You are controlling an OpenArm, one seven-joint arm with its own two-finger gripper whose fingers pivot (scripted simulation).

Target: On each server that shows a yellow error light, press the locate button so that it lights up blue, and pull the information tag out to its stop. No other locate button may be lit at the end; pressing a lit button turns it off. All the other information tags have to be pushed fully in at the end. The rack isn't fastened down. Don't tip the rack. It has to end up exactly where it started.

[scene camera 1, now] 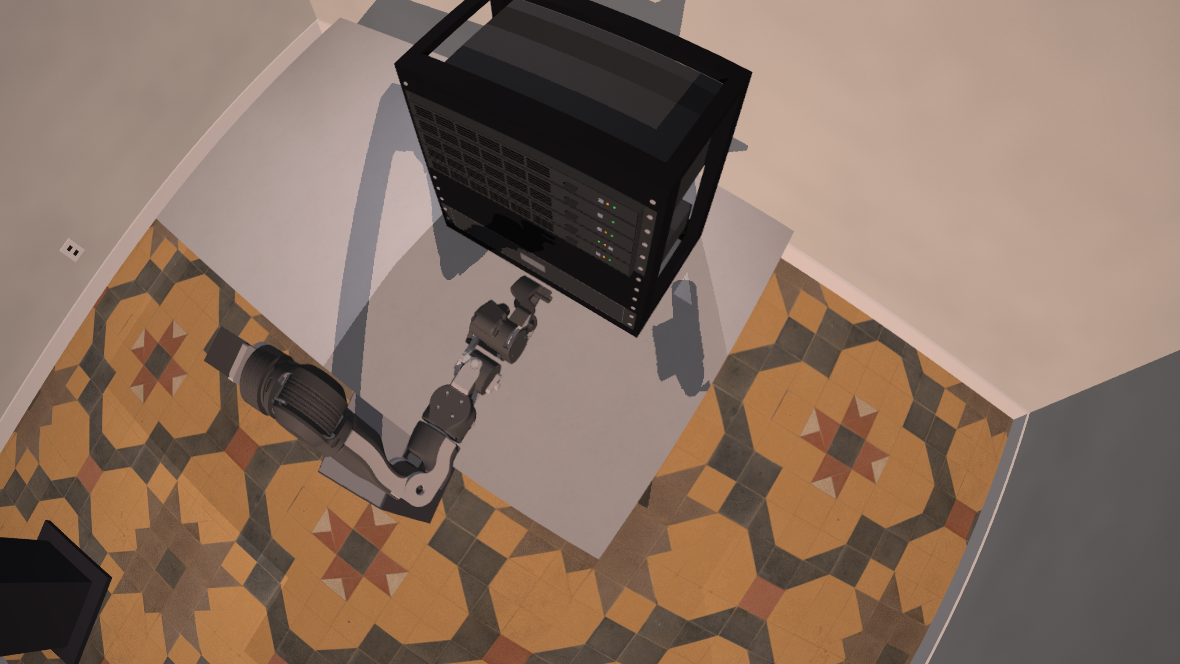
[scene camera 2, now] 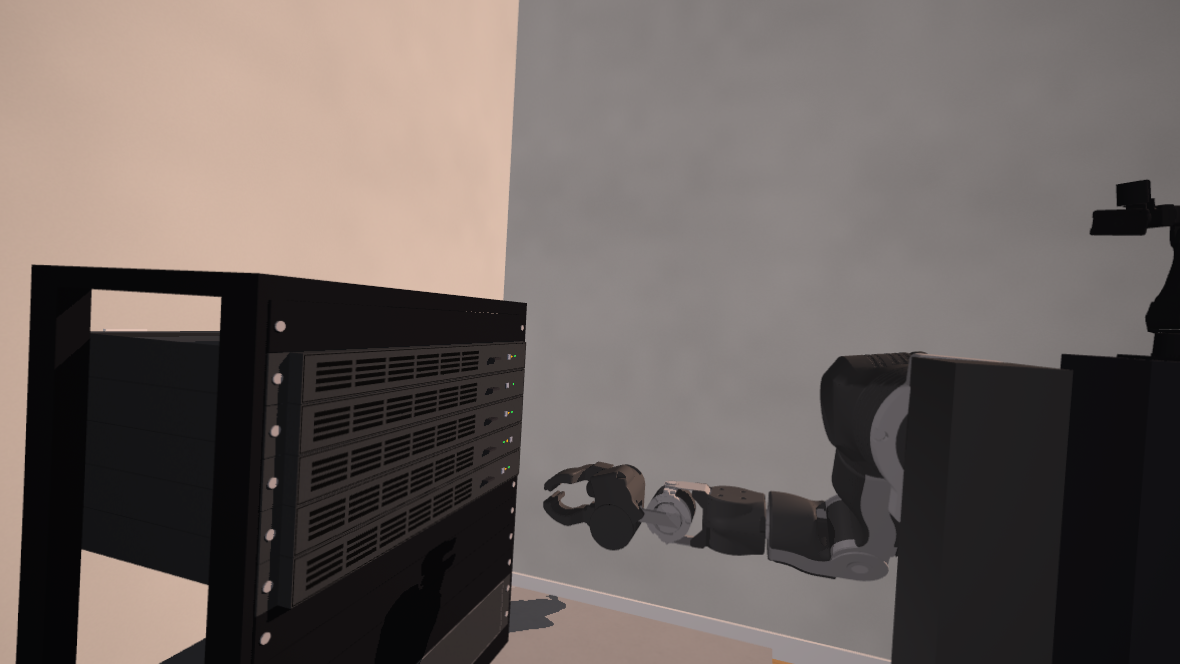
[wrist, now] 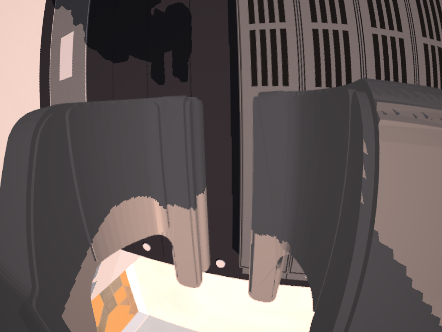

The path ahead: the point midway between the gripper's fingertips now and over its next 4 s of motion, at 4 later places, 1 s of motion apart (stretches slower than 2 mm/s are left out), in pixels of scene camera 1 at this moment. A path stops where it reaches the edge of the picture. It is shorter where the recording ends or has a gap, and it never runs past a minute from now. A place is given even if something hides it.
My gripper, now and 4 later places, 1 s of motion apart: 538, 286; 563, 256; 569, 242; 574, 240; 561, 257
